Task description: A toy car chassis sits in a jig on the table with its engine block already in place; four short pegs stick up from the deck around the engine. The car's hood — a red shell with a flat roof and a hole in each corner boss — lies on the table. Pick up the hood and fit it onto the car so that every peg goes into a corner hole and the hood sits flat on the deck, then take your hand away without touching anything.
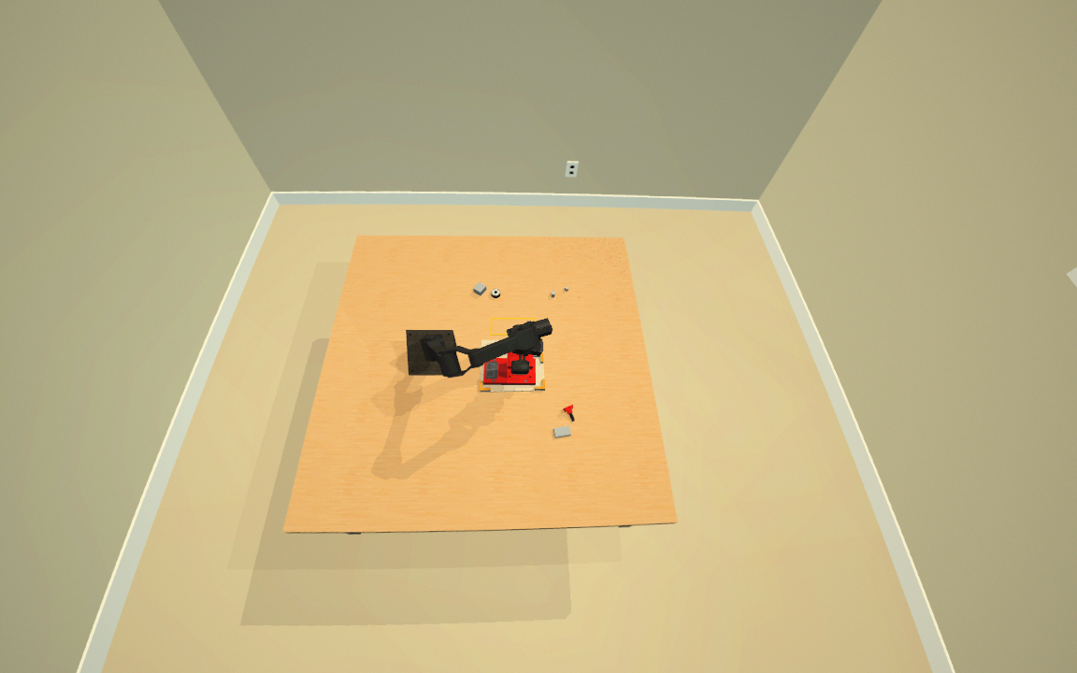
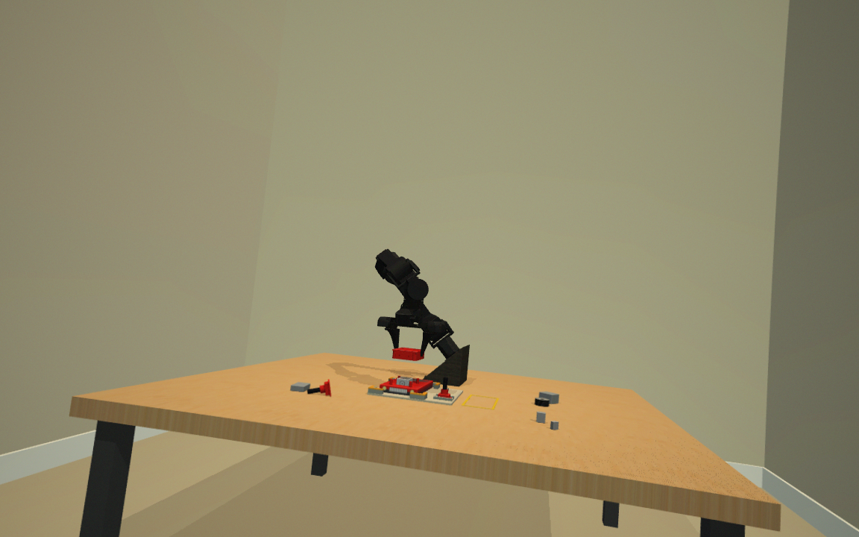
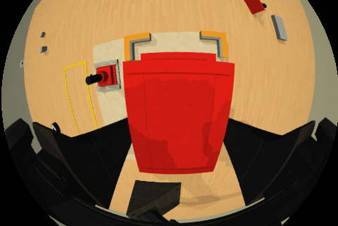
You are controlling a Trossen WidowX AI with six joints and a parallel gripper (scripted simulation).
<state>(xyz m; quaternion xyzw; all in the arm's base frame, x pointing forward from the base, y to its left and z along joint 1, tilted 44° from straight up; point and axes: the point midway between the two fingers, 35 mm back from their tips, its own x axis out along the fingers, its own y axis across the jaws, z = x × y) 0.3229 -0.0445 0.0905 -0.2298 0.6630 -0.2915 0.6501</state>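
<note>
The grey engine block is 80 mm below my gripper tip. From my gripper tip the other things lie so: jig: 100 mm below, 20 mm to the left, 20 mm behind; red hood: 10 mm above.
</note>
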